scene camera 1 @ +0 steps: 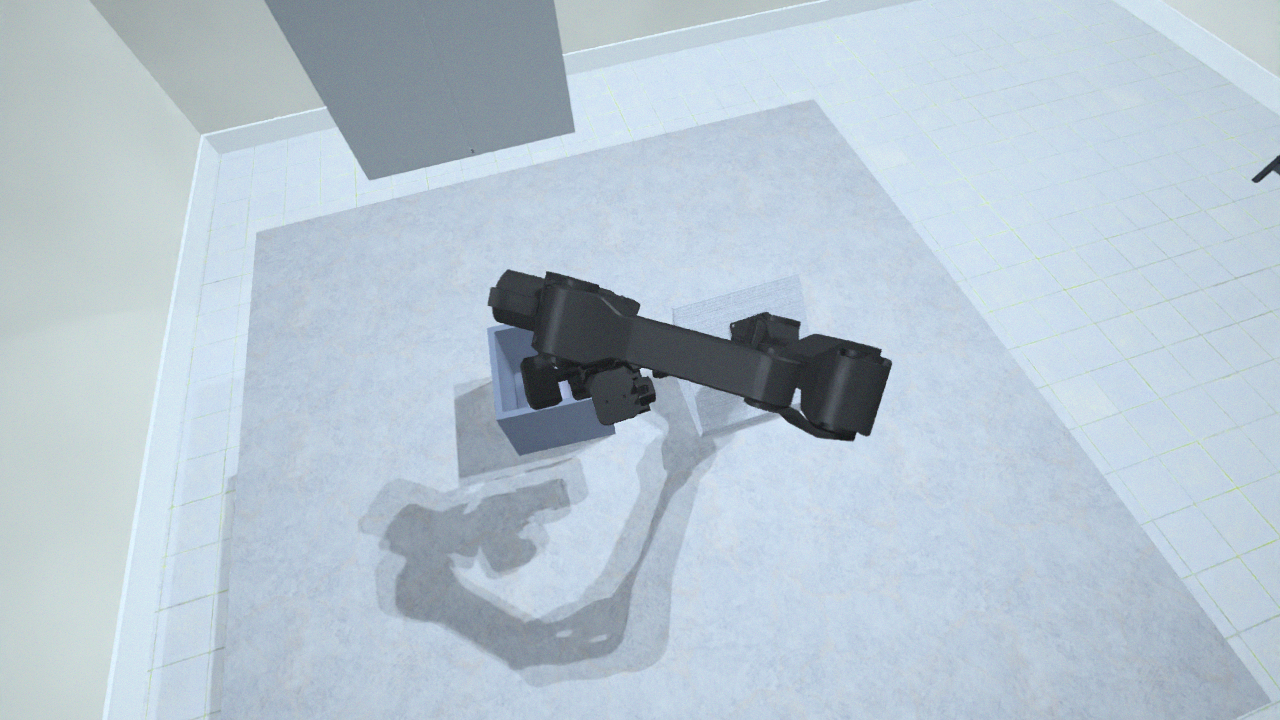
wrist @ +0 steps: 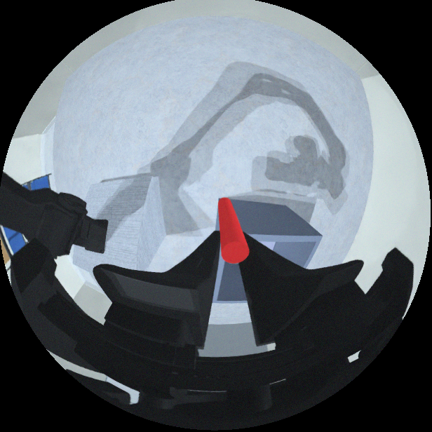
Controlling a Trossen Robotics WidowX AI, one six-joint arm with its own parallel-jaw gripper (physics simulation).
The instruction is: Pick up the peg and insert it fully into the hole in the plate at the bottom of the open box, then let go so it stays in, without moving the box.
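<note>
The red peg is held between the fingertips in the wrist view; it does not show in the scene view. My gripper is shut on the peg. The open blue-grey box stands on the table. In the scene view the gripper hangs over the right part of the box and covers much of its inside. In the wrist view the peg overlaps the box's left side. A small pale part of the plate shows inside the box. The hole is hidden, and the peg's height above the box cannot be told.
A pale textured block stands right of the box in the scene view, under the arm. A grey panel is at the top. Table surface surrounds the box, with the arm's shadow on it.
</note>
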